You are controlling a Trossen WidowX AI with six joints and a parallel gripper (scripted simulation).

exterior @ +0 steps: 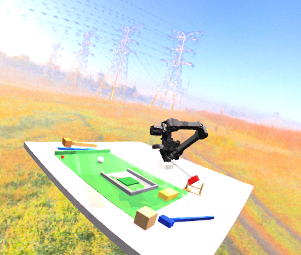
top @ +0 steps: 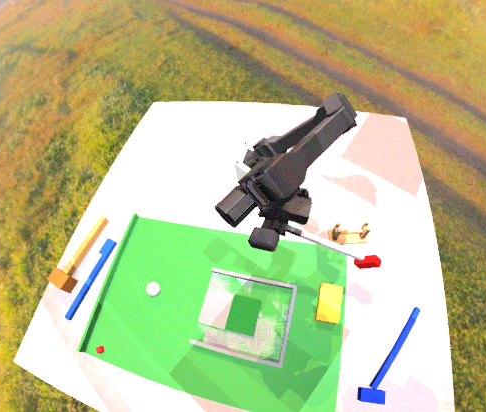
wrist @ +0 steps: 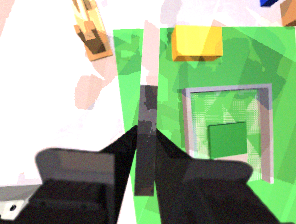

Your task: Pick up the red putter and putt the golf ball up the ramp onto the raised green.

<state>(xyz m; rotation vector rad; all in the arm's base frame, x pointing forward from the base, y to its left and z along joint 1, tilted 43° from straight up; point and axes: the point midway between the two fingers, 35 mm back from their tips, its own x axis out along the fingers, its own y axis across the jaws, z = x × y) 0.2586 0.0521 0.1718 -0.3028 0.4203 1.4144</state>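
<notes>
Right now the red putter is 1 cm ahead of my gripper tip and 11 cm to the left of it. From my gripper tip the other things lie so: yellow block (13 cm ahead, 16 cm to the left, 11 cm below); then wooden rack (9 cm behind, 19 cm to the left, 10 cm below); then white golf ball (23 cm ahead, 34 cm to the right, 11 cm below).
</notes>
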